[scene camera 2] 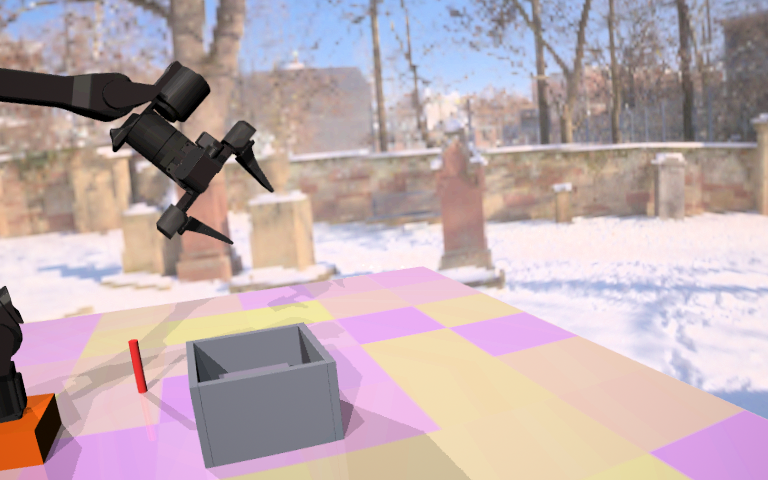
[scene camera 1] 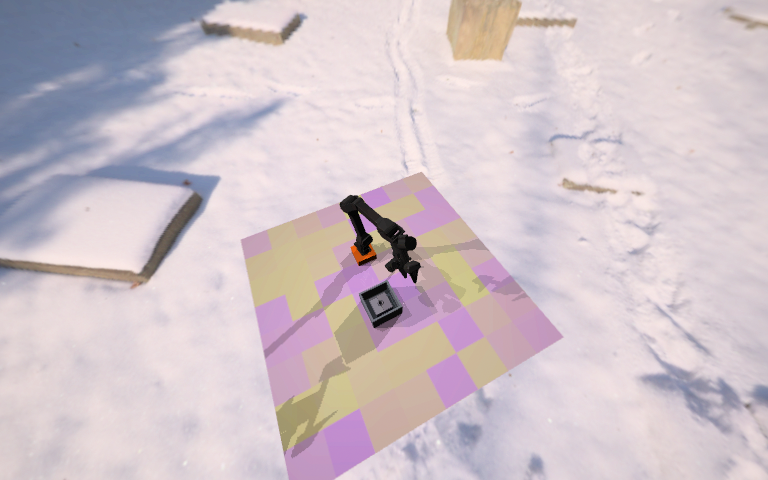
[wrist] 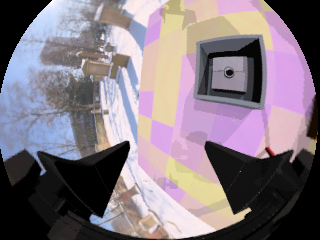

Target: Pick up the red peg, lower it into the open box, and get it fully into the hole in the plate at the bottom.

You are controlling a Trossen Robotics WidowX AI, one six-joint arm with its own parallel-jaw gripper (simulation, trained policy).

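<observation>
Scene camera 2 shows the gripper (scene camera 2: 253, 217) along with a grey box (scene camera 2: 245, 417). In scene camera 1 the box (scene camera 1: 364, 296) is visible, while the wrist view takes in both the box (wrist: 252, 46) and the gripper (wrist: 168, 145).
</observation>
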